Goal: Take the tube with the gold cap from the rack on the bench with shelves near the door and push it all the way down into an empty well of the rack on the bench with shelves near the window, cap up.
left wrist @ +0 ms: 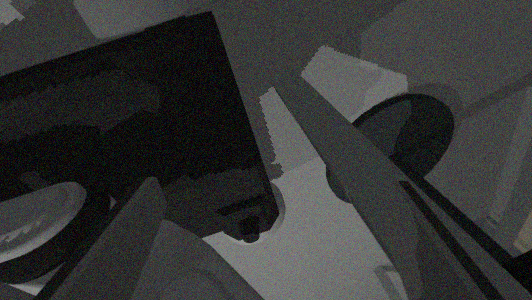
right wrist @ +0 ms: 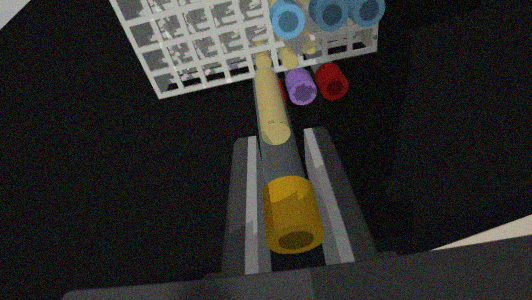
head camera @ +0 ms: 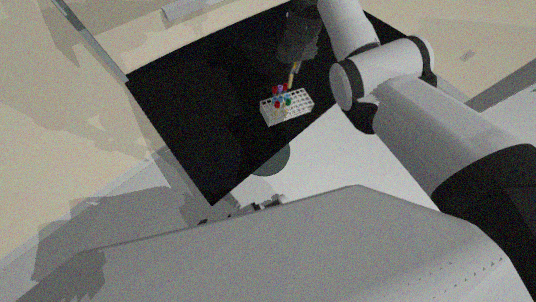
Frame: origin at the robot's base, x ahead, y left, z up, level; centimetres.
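Seen in the pictures: left gripper, between the fingertips: (left wrist: 270, 193); right gripper, between the fingertips: (right wrist: 282, 149) (head camera: 292, 72).
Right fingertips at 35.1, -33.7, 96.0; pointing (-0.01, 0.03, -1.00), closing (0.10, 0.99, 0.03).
A point is followed by its place in that frame, as x, y, z.
The gold-capped tube (head camera: 291, 80) {34.5, -33.7, 93.0} (right wrist: 289, 212) {34.7, -33.8, 99.4} is held cap up and tilted, with pale contents in its lower part. My right gripper (head camera: 297, 66) {35.1, -33.7, 96.0} (right wrist: 282, 149) {35.1, -33.7, 96.0} is shut on it. The tube's lower end is at the near rim of the white rack (head camera: 272, 120) {31.6, -26.2, 77.5} (right wrist: 160, 95) {37.7, -43.6, 82.0} in the right wrist view; whether it touches the rack is unclear. The rack holds tubes with blue caps (right wrist: 288, 21) {32.7, -31.8, 88.3}, a purple cap (right wrist: 301, 87) {37.0, -31.7, 88.3} and a red cap (right wrist: 331, 81) {37.2, -29.7, 88.3}; several wells beside them are empty. My left gripper (left wrist: 270, 193) {7.4, 18.7, 46.2} is open and empty, away from the rack.
The rack stands on a black bench top (head camera: 190, 110) {51.6, 1.9, 76.3} (left wrist: 190, 60) {2.9, 19.4, 21.2} (right wrist: 100, 190) {51.9, -62.4, 76.3}, near its edge. A dark round disc (head camera: 272, 162) {36.5, -35.6, 3.1} shows beside and below that edge. A metal bar (head camera: 90, 40) {81.0, 24.2, 96.7} runs to the bench's left corner. A dark round object (left wrist: 432, 135) {64.6, -29.5, 3.1} is at the right in the left wrist view.
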